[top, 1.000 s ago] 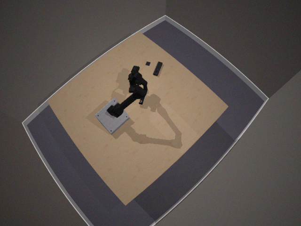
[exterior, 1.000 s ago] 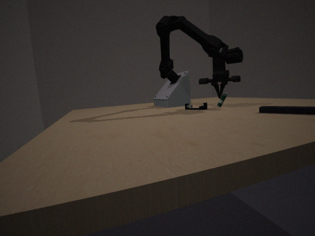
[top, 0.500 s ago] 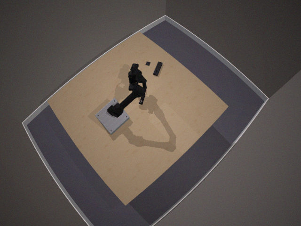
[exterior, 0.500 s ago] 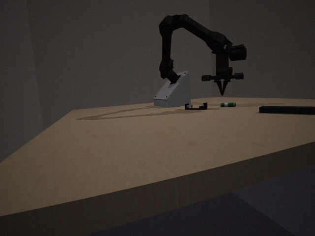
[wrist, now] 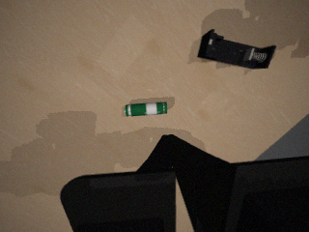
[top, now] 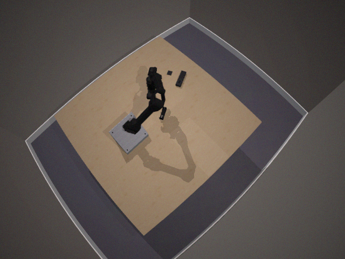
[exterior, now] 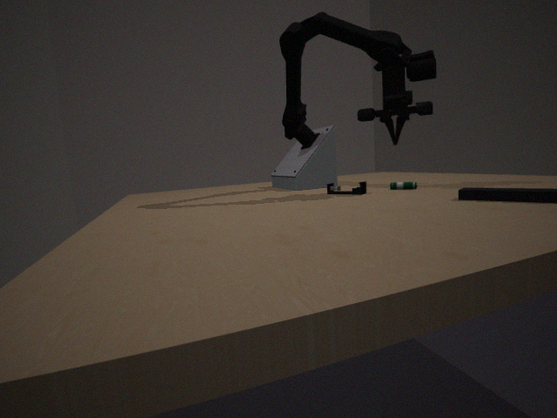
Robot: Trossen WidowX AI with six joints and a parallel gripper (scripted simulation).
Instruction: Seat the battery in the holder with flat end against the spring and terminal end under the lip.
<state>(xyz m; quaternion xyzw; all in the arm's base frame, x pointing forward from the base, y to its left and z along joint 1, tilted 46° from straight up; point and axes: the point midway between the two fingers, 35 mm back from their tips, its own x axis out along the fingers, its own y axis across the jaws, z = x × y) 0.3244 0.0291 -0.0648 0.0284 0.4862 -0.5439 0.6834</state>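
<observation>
Right now the white battery is 110 mm below my gripper tip, 10 mm to the left of it and 10 mm ahead of it. Round my gripper tip: small black square (290 mm ahead, 120 mm below, 90 mm to the left); then long black bar (310 mm ahead, 110 mm below, 30 mm to the right).
</observation>
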